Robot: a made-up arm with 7 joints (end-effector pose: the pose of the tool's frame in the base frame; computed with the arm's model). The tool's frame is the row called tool.
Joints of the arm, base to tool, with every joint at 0 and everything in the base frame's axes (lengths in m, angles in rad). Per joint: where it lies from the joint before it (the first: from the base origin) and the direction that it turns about. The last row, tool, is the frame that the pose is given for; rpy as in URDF.
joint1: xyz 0 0 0.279 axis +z
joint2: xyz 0 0 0 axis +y
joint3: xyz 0 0 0.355 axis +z
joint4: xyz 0.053 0 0 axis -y
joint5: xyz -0.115 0 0.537 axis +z
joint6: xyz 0 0 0 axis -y
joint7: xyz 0.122 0 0 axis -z
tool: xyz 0 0 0 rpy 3.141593 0 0
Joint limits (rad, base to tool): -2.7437..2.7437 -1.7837..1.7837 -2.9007..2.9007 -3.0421..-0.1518 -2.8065..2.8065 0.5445..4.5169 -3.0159..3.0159
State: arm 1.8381 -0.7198 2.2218 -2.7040 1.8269 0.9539 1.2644
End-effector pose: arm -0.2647 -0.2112 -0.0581 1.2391 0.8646 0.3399
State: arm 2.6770 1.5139 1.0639 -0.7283 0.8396 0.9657 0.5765
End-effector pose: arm -0.9685 0.0408 0.1675 -0.0844 1.2230 -1.6221
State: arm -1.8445 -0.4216 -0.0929 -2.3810 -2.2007 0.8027 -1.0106
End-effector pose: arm -0.2643 -0.4821 0.5369 -0.8067 0.9168 2.5364
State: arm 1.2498 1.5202 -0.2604 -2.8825 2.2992 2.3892 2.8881
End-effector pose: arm 0.0571 -0.2487 0.0279 -1.6443 -2.2783 0.9946
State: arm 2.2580 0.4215 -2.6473 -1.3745 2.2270 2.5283 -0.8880
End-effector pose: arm 0.3903 -0.1082 1.0046 -1.0388 0.1108 -1.8859
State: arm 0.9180 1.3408 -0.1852 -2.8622 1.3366 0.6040 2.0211
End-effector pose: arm -0.1065 -0.0747 -0.0798 -0.9053 -0.8273 -1.1686
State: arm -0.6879 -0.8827 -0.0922 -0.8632 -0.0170 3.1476 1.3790
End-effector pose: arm -0.3941 0.2901 1.0761 0.0972 0.0195 -2.5255
